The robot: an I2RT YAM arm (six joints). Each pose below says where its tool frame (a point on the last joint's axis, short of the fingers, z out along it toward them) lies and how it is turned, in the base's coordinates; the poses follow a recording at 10 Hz.
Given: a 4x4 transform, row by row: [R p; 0 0 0 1], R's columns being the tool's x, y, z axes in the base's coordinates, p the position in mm. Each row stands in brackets.
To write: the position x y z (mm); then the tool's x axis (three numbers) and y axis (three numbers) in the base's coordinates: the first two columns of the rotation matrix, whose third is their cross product. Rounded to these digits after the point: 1 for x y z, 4 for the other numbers.
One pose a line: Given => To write
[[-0.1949, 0.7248, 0.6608, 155.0], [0.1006, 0.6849, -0.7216, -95.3], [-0.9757, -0.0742, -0.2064, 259.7], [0, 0, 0, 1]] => 155.0, -95.3, 259.7, -0.1949, 0.1006, -0.9757, 0.7248, 0.6849, -0.0742
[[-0.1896, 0.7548, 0.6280, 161.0], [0.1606, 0.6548, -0.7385, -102.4], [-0.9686, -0.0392, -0.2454, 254.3], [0, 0, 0, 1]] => 161.0, -102.4, 254.3, -0.1896, 0.1606, -0.9686, 0.7548, 0.6548, -0.0392
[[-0.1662, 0.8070, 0.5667, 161.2], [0.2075, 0.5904, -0.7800, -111.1], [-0.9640, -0.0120, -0.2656, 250.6], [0, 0, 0, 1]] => 161.2, -111.1, 250.6, -0.1662, 0.2075, -0.9640, 0.8070, 0.5904, -0.0120
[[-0.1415, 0.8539, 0.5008, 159.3], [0.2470, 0.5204, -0.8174, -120.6], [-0.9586, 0.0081, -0.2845, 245.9], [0, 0, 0, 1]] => 159.3, -120.6, 245.9, -0.1415, 0.2470, -0.9586, 0.8539, 0.5204, 0.0081
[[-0.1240, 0.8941, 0.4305, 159.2], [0.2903, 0.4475, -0.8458, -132.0], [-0.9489, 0.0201, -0.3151, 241.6], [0, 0, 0, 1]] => 159.2, -132.0, 241.6, -0.1240, 0.2903, -0.9489, 0.8941, 0.4475, 0.0201
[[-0.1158, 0.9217, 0.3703, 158.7], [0.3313, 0.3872, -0.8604, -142.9], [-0.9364, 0.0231, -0.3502, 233.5], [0, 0, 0, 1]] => 158.7, -142.9, 233.5, -0.1158, 0.3313, -0.9364, 0.9217, 0.3872, 0.0231
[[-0.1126, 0.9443, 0.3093, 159.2], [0.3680, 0.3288, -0.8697, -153.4], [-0.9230, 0.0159, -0.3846, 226.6], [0, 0, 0, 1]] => 159.2, -153.4, 226.6, -0.1126, 0.3680, -0.9230, 0.9443, 0.3288, 0.0159
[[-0.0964, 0.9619, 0.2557, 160.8], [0.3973, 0.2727, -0.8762, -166.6], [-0.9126, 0.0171, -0.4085, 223.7], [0, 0, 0, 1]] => 160.8, -166.6, 223.7, -0.0964, 0.3973, -0.9126, 0.9619, 0.2727, 0.0171
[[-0.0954, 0.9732, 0.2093, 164.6], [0.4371, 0.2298, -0.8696, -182.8], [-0.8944, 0.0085, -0.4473, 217.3], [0, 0, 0, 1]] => 164.6, -182.8, 217.3, -0.0954, 0.4371, -0.8944, 0.9732, 0.2298, 0.0085
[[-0.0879, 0.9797, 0.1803, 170.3], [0.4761, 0.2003, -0.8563, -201.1], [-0.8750, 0.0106, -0.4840, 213.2], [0, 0, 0, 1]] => 170.3, -201.1, 213.2, -0.0879, 0.4761, -0.8750, 0.9797, 0.2003, 0.0106
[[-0.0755, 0.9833, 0.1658, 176.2], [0.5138, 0.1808, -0.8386, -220.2], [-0.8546, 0.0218, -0.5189, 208.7], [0, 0, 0, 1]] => 176.2, -220.2, 208.7, -0.0755, 0.5138, -0.8546, 0.9833, 0.1808, 0.0218
